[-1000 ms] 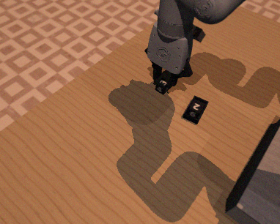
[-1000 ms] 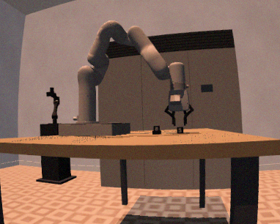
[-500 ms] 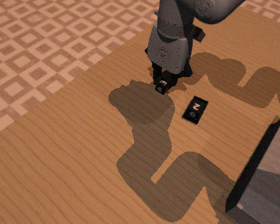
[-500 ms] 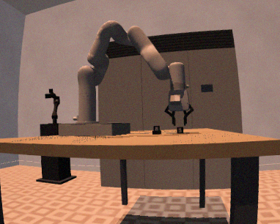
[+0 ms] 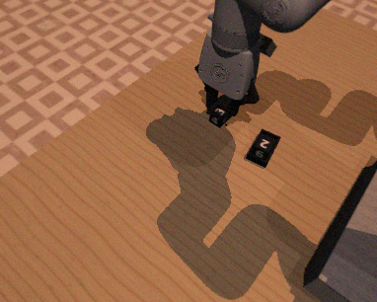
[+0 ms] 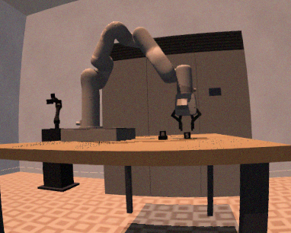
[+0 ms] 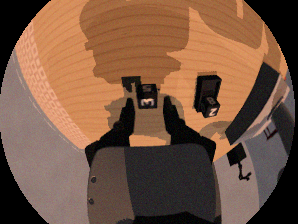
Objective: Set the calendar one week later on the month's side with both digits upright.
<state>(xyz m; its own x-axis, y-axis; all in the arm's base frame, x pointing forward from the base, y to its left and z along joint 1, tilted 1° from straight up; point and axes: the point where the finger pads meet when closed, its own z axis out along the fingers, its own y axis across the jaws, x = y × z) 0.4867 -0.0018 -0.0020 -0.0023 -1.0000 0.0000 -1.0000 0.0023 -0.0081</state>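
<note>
Right now the black cube is 4 cm below my hand. The rest, counted from my hand: black digit cube: 12 cm behind, 3 cm below, 2 cm to the left.
</note>
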